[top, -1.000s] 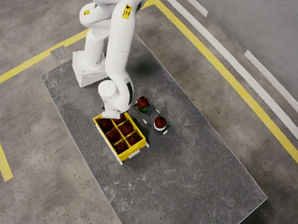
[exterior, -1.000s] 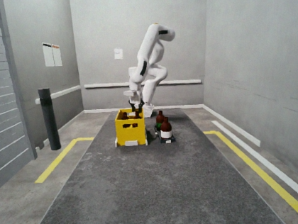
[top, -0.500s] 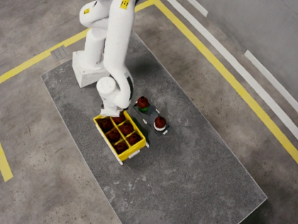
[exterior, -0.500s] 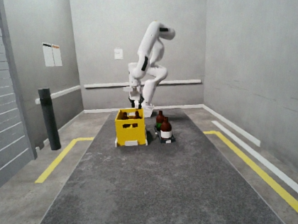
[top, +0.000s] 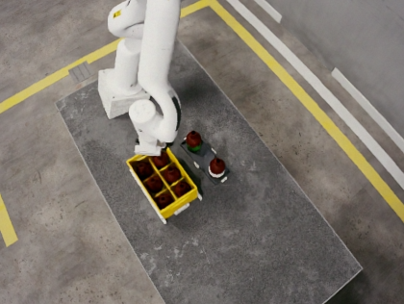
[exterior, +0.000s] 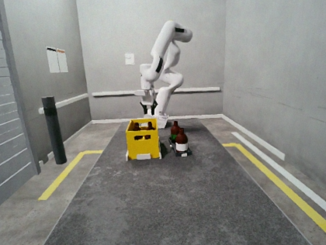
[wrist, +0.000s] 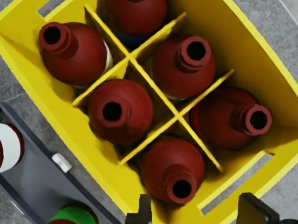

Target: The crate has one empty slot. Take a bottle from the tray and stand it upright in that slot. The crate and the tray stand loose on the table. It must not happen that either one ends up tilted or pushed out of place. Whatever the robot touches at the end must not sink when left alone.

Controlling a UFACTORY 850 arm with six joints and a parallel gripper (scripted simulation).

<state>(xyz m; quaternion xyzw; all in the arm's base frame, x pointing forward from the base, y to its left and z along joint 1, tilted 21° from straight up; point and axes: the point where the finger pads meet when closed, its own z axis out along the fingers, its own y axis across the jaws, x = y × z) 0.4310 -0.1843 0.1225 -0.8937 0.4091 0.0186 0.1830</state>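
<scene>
Now: the glass bottle 150 mm below my hand. From my hand the other things lie so: dark tray 110 mm ahead, 170 mm to the left, 220 mm below; yellow crate 80 mm ahead, 60 mm to the right, 150 mm below.
</scene>
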